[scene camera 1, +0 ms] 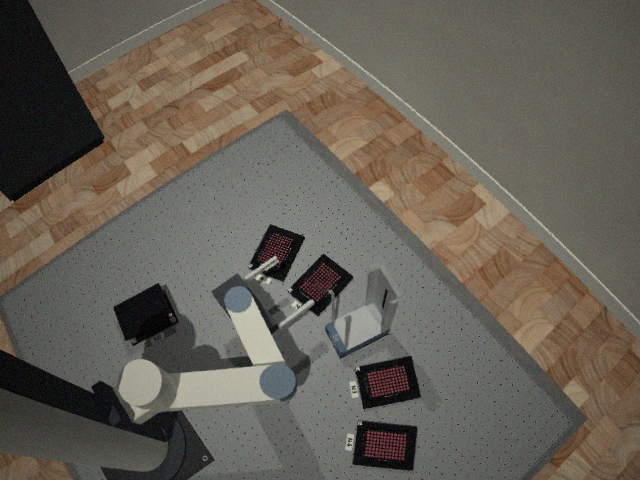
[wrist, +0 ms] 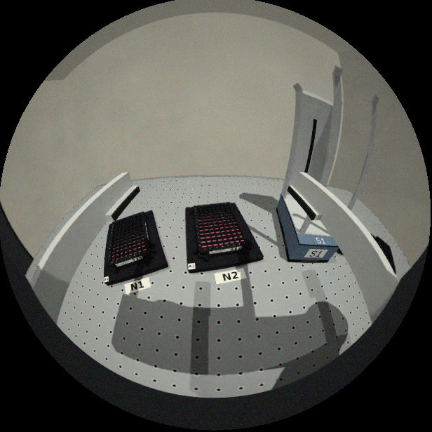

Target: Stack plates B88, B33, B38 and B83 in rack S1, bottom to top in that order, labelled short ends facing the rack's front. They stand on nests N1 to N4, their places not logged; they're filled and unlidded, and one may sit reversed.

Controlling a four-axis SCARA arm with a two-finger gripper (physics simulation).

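Places are measured from the arm's base along level axes (x back, y left, z down), in centimetres.
Where they show: gripper, fingertip midpoint: (scene camera 1: pixel 294 279); arm's base at its link origin: (scene camera 1: pixel 146 446).
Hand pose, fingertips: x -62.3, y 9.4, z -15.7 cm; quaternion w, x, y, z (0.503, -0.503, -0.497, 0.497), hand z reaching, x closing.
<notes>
Each offset is from my fingertips to the centre of the thing. "*": to the spot under its first point. Level surfaces: height alone.
My gripper (scene camera 1: pixel 294 281) (wrist: pixel 213 176) is open and empty, its fingers spread wide above the table before nests N1 and N2. The N1 plate @(dy +16.5, dx -3.8, dz +12.5 cm) (scene camera 1: pixel 279 245) (wrist: pixel 129 240) and the N2 plate @(dy -0.6, dx -8.0, dz +12.5 cm) (scene camera 1: pixel 320 279) (wrist: pixel 218 227) are black with red wells. Each shows a white end label on its near short end in the wrist view, too small to read surely. The N3 plate @(dy -36.2, dx -4.1, dz +12.5 cm) (scene camera 1: pixel 388 381) and N4 plate @(dy -49.5, dx +7.9, dz +12.5 cm) (scene camera 1: pixel 385 445) sit on their nests in the scene view. Rack S1 @(* dy -19.0, dx +0.3, dz +9.5 cm) (scene camera 1: pixel 337 342) (wrist: pixel 295 248) has a blue front base and upright posts; its floor shows bare, without a plate.
A black block @(dy +23.3, dx +40.8, dz +10.9 cm) (scene camera 1: pixel 146 313) stands at the left of the grey perforated table @(dz +14.4 cm) (scene camera 1: pixel 206 222) (wrist: pixel 170 385). The rack's tall back panel @(* dy -17.6, dx -14.8, dz -0.2 cm) (scene camera 1: pixel 378 294) (wrist: pixel 307 135) and thin posts rise beside N2. In the wrist view, the right finger partly hides the rack.
</notes>
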